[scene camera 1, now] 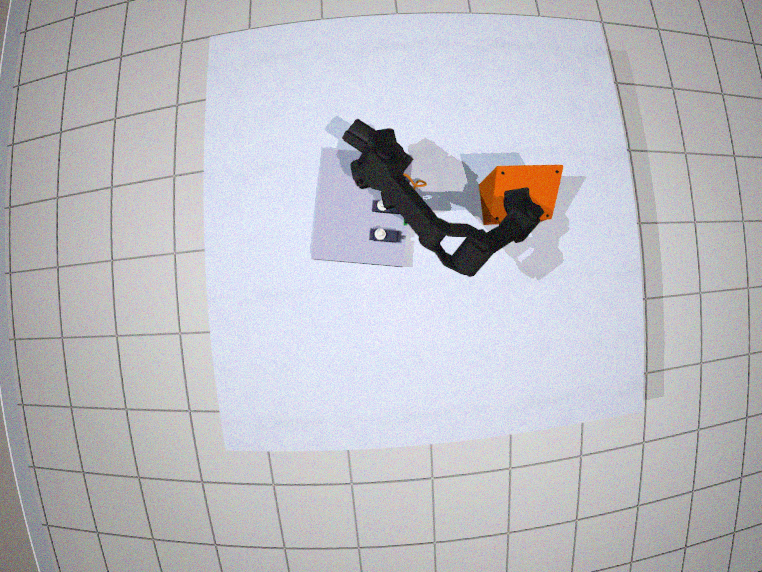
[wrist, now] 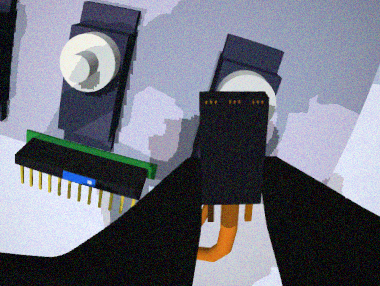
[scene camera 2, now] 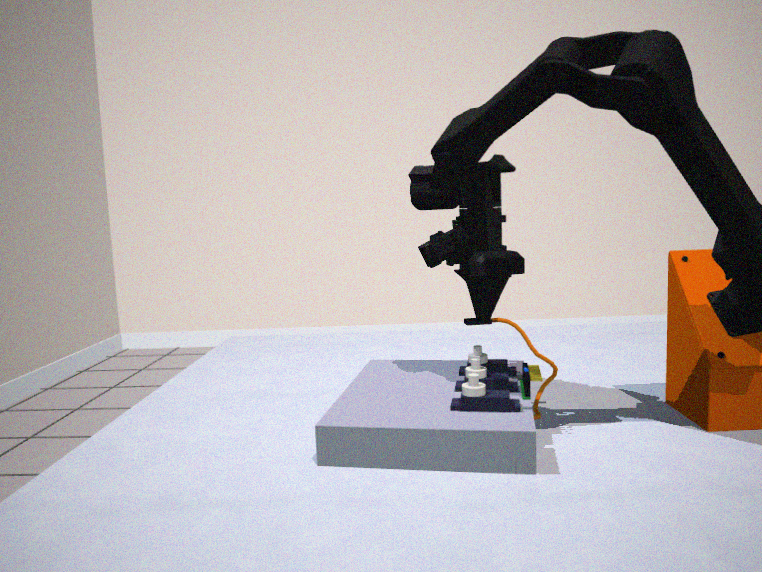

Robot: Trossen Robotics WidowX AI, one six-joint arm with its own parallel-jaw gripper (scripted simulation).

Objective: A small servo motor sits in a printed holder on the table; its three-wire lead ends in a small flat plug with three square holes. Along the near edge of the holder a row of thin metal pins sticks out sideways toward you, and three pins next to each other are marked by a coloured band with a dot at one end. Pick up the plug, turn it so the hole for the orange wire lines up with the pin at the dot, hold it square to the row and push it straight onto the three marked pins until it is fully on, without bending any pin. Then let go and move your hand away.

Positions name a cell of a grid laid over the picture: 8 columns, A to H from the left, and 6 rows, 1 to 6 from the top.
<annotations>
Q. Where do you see a green board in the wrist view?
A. At D4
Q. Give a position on a black pin header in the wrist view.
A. B4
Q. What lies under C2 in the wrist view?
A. A servo.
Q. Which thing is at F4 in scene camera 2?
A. The gripper.
</annotations>
